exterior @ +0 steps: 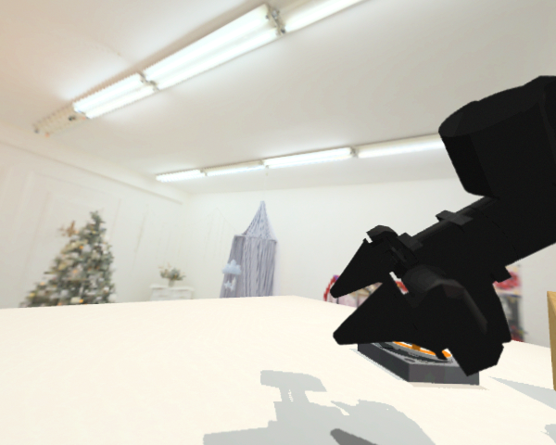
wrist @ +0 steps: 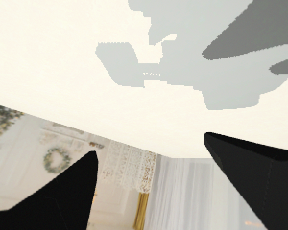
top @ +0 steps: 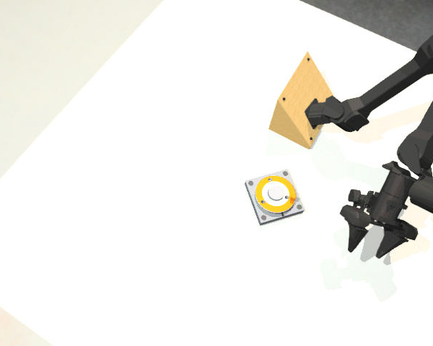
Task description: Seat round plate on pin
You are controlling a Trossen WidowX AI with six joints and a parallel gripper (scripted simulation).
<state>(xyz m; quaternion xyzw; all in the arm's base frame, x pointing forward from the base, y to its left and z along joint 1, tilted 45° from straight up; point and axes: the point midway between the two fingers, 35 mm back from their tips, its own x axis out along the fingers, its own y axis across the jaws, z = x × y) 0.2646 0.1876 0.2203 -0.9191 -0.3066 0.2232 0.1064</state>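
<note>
Now: gripper tip 230 mm to the left of the round plate, 50 mm above it and 30 mm past it. Also, from my gripper tip: square grey base 250 mm to the right, 60 mm below, 20 mm behind.
</note>
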